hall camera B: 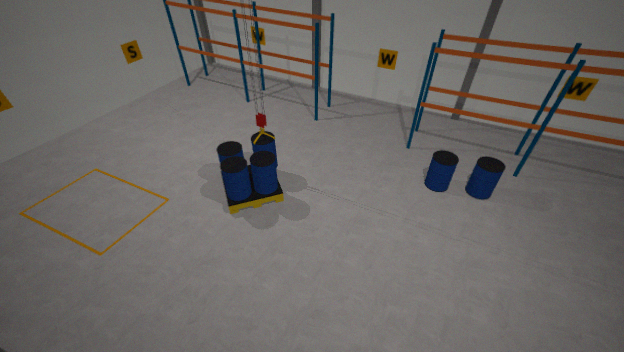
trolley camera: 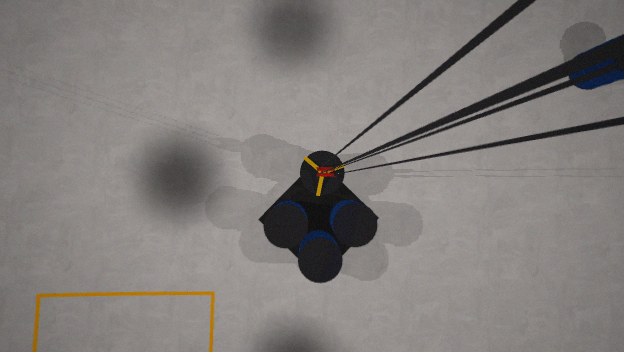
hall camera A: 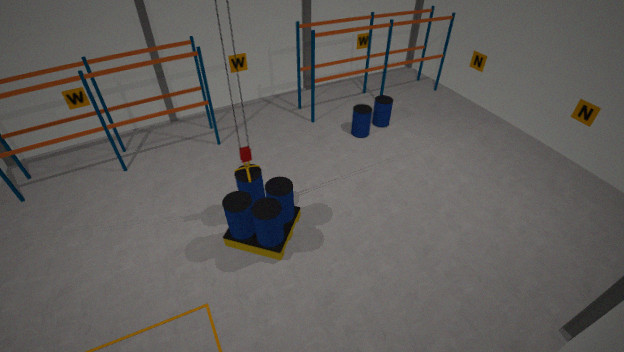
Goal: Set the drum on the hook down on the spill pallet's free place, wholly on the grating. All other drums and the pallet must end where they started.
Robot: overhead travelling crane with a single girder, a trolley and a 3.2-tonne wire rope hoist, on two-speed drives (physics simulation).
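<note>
My gripper (hall camera A: 248, 172) (hall camera B: 263, 135) (trolley camera: 322, 176), a three-armed yellow grab under the red hook block (hall camera A: 245, 154) (hall camera B: 261, 120), is shut on a blue drum (hall camera A: 252, 190) (hall camera B: 266, 152) (trolley camera: 309, 176). The drum is upright at the pallet's far corner; in the trolley view its lid reaches past that corner. Its lid is about level with the others. Its foot is hidden, so I cannot tell whether it touches the grating. Three drums (trolley camera: 285, 226) (trolley camera: 355, 225) (trolley camera: 320, 261) stand on the spill pallet (hall camera A: 252, 248) (hall camera B: 258, 202) (trolley camera: 295, 192), at its other corners.
Two more blue drums (hall camera A: 361, 121) (hall camera A: 382, 111) (hall camera B: 441, 171) (hall camera B: 485, 178) stand by a rack (hall camera A: 313, 75) (hall camera B: 549, 118). Another rack (hall camera A: 102, 121) (hall camera B: 316, 70) is along the same wall. A yellow floor outline (hall camera A: 150, 328) (hall camera B: 60, 233) (trolley camera: 125, 293) lies apart from the pallet.
</note>
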